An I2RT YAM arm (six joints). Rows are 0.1 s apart.
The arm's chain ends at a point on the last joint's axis. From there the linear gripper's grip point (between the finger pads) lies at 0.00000 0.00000 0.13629 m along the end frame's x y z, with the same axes.
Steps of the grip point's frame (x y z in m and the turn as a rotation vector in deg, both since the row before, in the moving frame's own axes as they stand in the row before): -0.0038 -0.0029 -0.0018 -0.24 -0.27 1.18; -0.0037 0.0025 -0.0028 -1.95 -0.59 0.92; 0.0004 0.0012 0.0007 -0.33 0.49 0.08; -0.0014 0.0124 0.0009 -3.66 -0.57 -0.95; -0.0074 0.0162 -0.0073 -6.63 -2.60 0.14; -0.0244 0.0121 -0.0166 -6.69 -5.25 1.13; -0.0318 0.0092 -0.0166 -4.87 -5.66 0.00; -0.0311 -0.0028 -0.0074 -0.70 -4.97 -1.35; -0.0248 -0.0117 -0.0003 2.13 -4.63 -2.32; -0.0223 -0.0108 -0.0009 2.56 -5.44 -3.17; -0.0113 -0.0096 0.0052 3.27 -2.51 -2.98; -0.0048 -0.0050 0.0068 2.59 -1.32 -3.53
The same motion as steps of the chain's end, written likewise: -0.0032 -0.0035 -0.0018 -0.24 -0.27 1.18; -0.0023 -0.0021 -0.0027 -1.95 -0.59 0.92; -0.0008 0.0004 0.0007 -0.33 0.49 0.08; -0.0001 0.0037 0.0012 -3.66 -0.57 -0.95; -0.0012 0.0005 -0.0062 -6.63 -2.60 0.14; -0.0118 -0.0036 -0.0151 -6.69 -5.25 1.13; -0.0184 -0.0024 -0.0154 -4.87 -5.66 0.00; -0.0193 -0.0046 -0.0069 -0.70 -4.97 -1.35; -0.0137 -0.0069 0.0002 2.13 -4.63 -2.32; -0.0092 -0.0051 -0.0002 2.56 -5.44 -3.17; -0.0051 -0.0020 0.0056 3.27 -2.51 -2.98; -0.0015 0.0011 0.0070 2.59 -1.32 -3.53
